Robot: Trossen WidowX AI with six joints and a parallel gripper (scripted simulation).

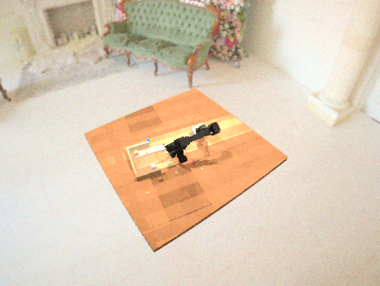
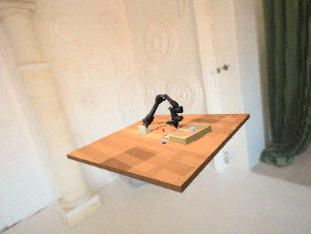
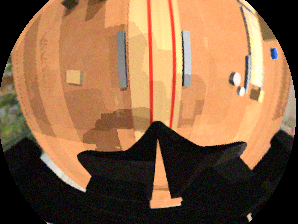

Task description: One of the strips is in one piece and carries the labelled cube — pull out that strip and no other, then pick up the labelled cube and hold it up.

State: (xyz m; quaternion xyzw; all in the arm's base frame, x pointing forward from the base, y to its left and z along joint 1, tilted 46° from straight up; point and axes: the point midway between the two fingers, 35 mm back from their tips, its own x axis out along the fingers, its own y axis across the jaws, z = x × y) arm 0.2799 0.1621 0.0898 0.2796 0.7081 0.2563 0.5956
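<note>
My gripper tip is now 100 mm short of the pale strip and 10 mm to the left of it. Also, from my gripper tip: grey labelled cube: 210 mm ahead, 20 mm to the right, 20 mm above; small red piece: 100 mm behind, 90 mm to the right, 10 mm above; small blue piece: 140 mm ahead, 320 mm to the right.
</note>
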